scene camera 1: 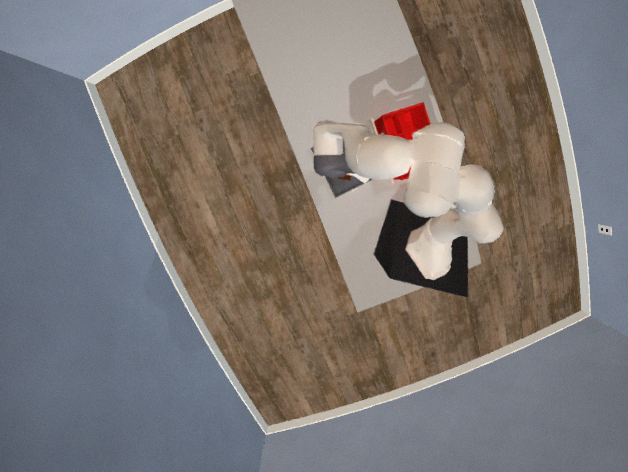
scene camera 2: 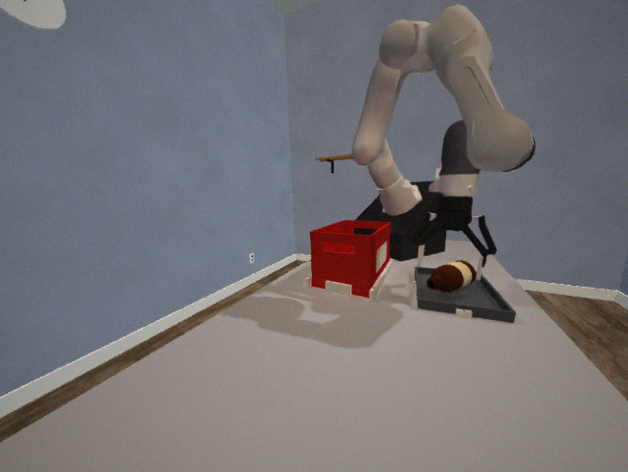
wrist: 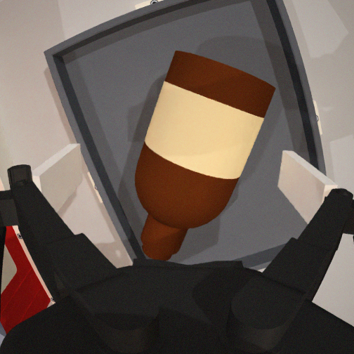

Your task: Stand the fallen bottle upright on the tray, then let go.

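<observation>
A brown bottle with a cream label (scene camera 1: 345, 177) (scene camera 2: 451, 277) (wrist: 202, 135) lies on its side in the dark grey tray (scene camera 1: 337, 189) (scene camera 2: 441, 305) (wrist: 95, 85). In the wrist view its neck points down toward the gripper's palm and its base points up. In scene camera 2 the neck points left and toward the camera. My gripper (scene camera 2: 450, 260) (wrist: 181, 164) is open and empty, pointing down above the tray. In the wrist view its pale finger pads stand apart on either side of the bottle. In scene camera 1 the arm hides most of the gripper and part of the tray.
A red crate (scene camera 1: 403, 121) (scene camera 2: 324, 263) (wrist: 27, 290) stands beside the tray, to its left in scene camera 2. The black arm base (scene camera 1: 395, 243) (scene camera 2: 406, 238) is behind them. A raised rim runs around the tray, and the long table (scene camera 1: 304, 65) (scene camera 2: 304, 395) bears everything.
</observation>
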